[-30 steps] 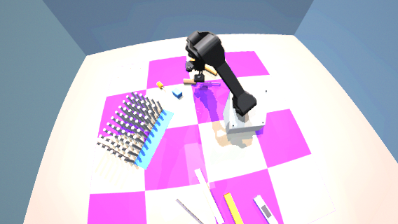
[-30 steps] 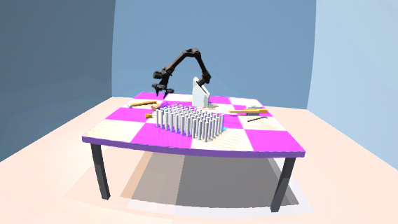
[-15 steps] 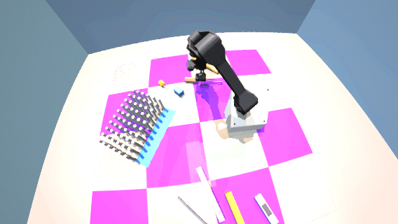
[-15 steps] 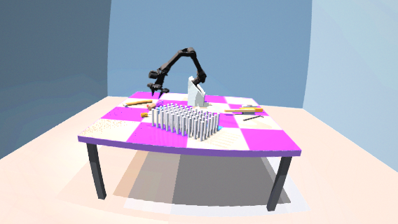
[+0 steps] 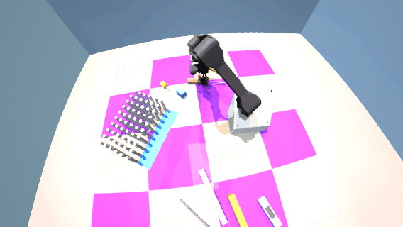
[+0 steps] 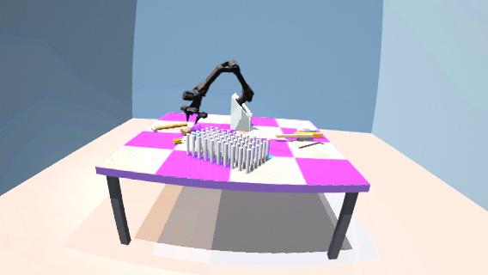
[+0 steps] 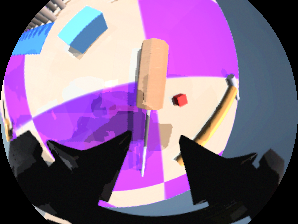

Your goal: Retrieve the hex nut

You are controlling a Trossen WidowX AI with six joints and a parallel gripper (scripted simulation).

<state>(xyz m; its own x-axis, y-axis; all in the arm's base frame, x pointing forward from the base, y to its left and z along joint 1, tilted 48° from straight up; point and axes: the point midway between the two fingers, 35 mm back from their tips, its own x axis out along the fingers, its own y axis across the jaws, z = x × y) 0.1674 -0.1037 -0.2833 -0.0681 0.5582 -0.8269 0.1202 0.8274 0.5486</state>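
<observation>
Now: gripper tip 3 cm past the hook tool, 1 cm to the right of it and 4 cm above it. Also, from my gripper tip: red bead: 3 cm ahead, 6 cm to the right, 5 cm below; small screwdriver: 28 cm ahead, 2 cm to the left, 4 cm below; blue cube: 16 cm ahead, 9 cm to the left, 3 cm below.
</observation>
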